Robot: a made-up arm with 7 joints. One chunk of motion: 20 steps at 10 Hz.
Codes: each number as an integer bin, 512 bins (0 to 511) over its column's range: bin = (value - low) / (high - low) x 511, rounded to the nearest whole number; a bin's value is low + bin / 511 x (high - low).
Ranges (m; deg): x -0.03..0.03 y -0.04..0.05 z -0.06..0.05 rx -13..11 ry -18..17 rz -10..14
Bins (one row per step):
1: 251 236 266 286 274 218
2: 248 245 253 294 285 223
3: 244 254 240 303 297 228
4: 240 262 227 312 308 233
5: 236 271 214 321 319 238
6: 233 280 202 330 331 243
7: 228 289 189 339 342 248
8: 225 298 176 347 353 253
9: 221 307 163 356 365 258
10: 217 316 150 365 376 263
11: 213 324 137 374 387 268
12: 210 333 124 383 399 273
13: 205 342 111 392 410 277
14: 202 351 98 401 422 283
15: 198 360 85 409 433 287
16: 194 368 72 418 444 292
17: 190 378 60 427 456 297
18: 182 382 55 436 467 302
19: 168 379 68 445 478 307
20: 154 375 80 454 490 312
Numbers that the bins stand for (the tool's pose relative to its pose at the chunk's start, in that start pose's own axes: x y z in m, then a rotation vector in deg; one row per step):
1: -0.0005 0.0016 -0.0027 0.43 0.77 0.24
2: -0.0009 0.0032 -0.0055 0.81 1.52 0.47
3: -0.0014 0.0047 -0.0083 1.23 2.34 0.71
4: -0.0018 0.0061 -0.0111 1.65 3.10 0.94
5: -0.0023 0.0077 -0.0139 2.08 3.85 1.18
6: -0.0026 0.0093 -0.0165 2.50 4.67 1.41
7: -0.0032 0.0109 -0.0193 2.92 5.42 1.65
8: -0.0036 0.0125 -0.0221 3.30 6.18 1.88
9: -0.0041 0.0141 -0.0249 3.72 7.00 2.12
10: -0.0045 0.0157 -0.0277 4.14 7.75 2.35
11: -0.0050 0.0171 -0.0305 4.57 8.51 2.59
12: -0.0053 0.0186 -0.0333 4.99 9.33 2.82
13: -0.0059 0.0202 -0.0361 5.41 10.08 3.01
14: -0.0063 0.0218 -0.0389 5.83 10.90 3.29
15: -0.0068 0.0234 -0.0417 6.21 11.66 3.48
16: -0.0072 0.0248 -0.0445 6.63 12.41 3.71
17: -0.0077 0.0266 -0.0471 7.05 13.23 3.95
18: -0.0086 0.0273 -0.0482 7.48 13.99 4.18
19: -0.0103 0.0268 -0.0454 7.90 14.74 4.42
20: -0.0119 0.0260 -0.0428 8.32 15.56 4.65

